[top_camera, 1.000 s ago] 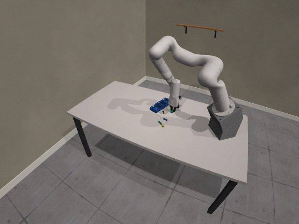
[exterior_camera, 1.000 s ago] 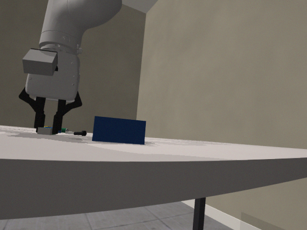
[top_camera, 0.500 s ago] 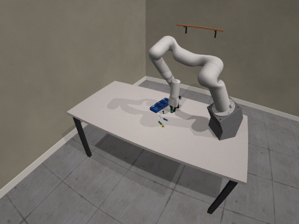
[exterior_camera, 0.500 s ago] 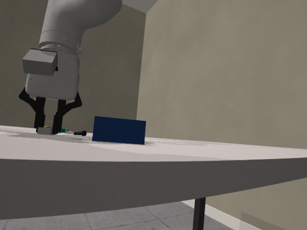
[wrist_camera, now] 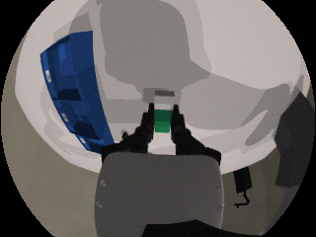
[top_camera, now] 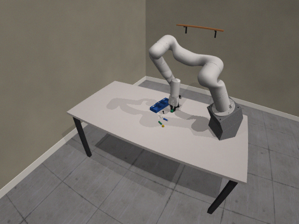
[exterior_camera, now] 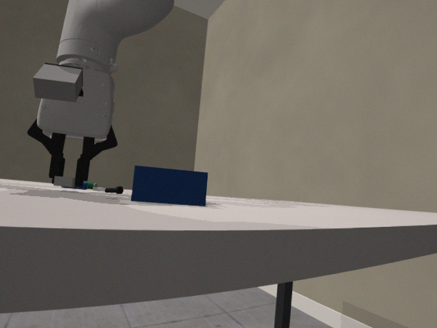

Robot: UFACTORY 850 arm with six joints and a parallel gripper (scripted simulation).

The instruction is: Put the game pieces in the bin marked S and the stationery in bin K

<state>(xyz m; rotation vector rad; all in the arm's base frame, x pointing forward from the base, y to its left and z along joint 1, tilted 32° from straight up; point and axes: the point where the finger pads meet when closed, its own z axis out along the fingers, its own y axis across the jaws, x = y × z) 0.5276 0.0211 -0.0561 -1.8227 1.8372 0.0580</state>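
My hand is 25 cm to the right of the yellow die, 7 cm past it and 2 cm above it. Round my hand: green block: 2 cm below, 1 cm to the right; then black bolt: 8 cm to the left, 6 cm ahead, 2 cm below; then blue bin: 14 cm ahead, 1 cm to the left, 1 cm below.
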